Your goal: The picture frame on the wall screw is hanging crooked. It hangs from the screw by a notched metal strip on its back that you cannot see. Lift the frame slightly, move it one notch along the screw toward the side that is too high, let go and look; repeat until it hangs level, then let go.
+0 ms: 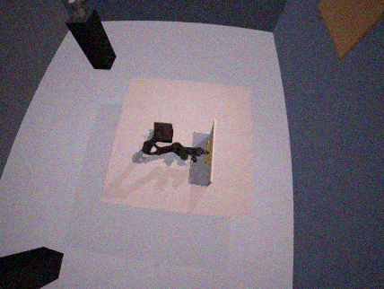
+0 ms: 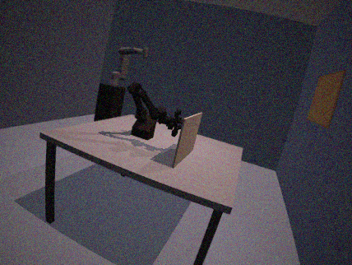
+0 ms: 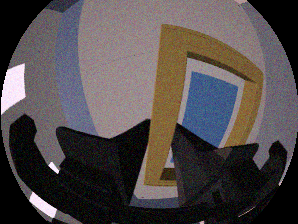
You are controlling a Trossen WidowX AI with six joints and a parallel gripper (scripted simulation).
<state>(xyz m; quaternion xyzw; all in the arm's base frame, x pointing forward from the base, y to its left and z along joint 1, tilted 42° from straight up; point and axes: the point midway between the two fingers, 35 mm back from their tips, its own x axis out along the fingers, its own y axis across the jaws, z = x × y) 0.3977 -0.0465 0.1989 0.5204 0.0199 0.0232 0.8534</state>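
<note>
Now: the picture frame 20 mm to the left of my gripper tip and 50 mm below it. Also, from my gripper tip: upright wall panel: 20 mm ahead, 10 mm to the left, 70 mm below.
</note>
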